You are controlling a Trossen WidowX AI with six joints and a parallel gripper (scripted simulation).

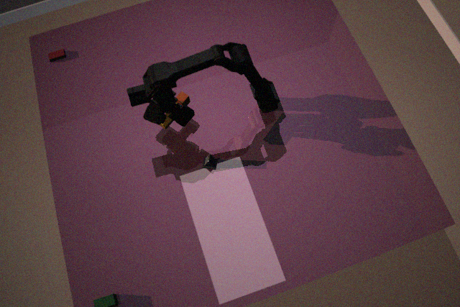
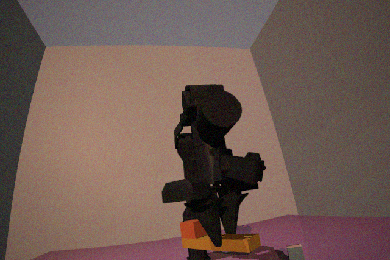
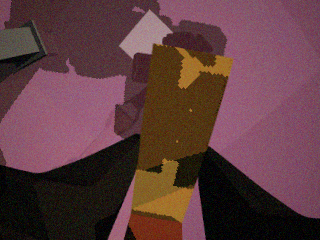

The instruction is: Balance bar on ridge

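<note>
My gripper tip is 30 mm past the bar, 20 mm to the left of it and 10 mm below it. Round my gripper tip: green block 520 mm to the left, 380 mm ahead, 100 mm below; red block 480 mm to the right, 380 mm ahead, 100 mm below.
</note>
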